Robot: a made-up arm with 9 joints. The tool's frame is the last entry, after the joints.
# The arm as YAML. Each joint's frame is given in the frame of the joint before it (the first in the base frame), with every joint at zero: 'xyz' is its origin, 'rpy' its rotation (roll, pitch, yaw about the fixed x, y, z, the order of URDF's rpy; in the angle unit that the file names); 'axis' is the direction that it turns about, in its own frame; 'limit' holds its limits. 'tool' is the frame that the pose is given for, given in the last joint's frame.
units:
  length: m
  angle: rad
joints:
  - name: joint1
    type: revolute
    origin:
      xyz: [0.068, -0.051, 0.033]
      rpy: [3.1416, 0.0, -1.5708]
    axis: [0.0, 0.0, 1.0]
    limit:
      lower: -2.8
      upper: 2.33
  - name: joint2
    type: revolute
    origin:
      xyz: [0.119, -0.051, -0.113]
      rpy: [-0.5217, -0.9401, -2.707]
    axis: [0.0, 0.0, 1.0]
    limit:
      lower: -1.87
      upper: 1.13
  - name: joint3
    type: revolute
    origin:
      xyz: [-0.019, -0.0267, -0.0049]
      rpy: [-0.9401, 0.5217, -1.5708]
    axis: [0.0, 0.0, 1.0]
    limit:
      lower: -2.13
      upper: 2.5
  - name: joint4
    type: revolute
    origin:
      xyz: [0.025, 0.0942, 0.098]
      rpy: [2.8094, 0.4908, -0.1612]
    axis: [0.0, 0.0, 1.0]
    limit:
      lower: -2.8
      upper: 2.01
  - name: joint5
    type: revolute
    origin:
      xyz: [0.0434, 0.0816, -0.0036]
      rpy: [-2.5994, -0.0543, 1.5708]
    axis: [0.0, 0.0, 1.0]
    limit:
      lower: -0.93
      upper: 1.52
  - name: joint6
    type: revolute
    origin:
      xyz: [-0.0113, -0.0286, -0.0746]
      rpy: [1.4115, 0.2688, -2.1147]
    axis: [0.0, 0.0, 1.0]
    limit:
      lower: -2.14
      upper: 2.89
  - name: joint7
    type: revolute
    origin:
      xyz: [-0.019, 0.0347, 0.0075]
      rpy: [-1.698, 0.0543, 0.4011]
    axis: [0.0, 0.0, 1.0]
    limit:
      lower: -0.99
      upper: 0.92
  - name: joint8
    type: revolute
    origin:
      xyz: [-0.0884, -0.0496, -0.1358]
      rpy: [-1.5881, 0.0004, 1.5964]
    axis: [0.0, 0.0, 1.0]
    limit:
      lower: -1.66
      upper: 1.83
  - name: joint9
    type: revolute
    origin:
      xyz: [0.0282, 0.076, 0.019]
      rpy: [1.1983, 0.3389, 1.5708]
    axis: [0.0, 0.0, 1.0]
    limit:
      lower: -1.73
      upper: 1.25
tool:
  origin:
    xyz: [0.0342, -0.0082, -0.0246]
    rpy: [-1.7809, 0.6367, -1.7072]
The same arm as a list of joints. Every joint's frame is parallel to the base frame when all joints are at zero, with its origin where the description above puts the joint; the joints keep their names.
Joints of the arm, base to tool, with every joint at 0 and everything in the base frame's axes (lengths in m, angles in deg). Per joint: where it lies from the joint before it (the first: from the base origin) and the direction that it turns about. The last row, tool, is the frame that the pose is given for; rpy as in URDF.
joint1: xyz 0.068 -0.051 0.033 axis 0 0 -1
joint2: xyz 0.051 -0.119 0.113 axis 0.1572 -0.844902 -0.511301
joint3: xyz -0.031 -0.006 0.01 axis 0 0 -1
joint4: xyz 0.017 0.096 -0.098 axis 0.341008 -0.43431 0.83372
joint5: xyz -0.071 -0.059 -0.006 axis 0.1278 0.2082 -0.969701
joint6: xyz 0.021 -0.017 0.076 axis -0.081802 0.995619 0.045301
joint7: xyz -0.004 0.009 -0.039 axis 0.0173 -0.0805 -0.996604
joint8: xyz -0.092 0.058 0.13 axis -1 0 0
joint9: xyz -0.019 -0.022 0.078 axis -0.34329 -0.918574 0.195894
tool: xyz 0.027 0.022 0.025 rpy -6.74 26.21 14.78
Joint limits (deg, base to tool): -160.43..133.5 -107.14..64.74 -122.04..143.24 -160.43..115.16 -53.29..87.09 -122.61..165.58 -56.72..52.71 -95.11..104.85 -99.12..71.62

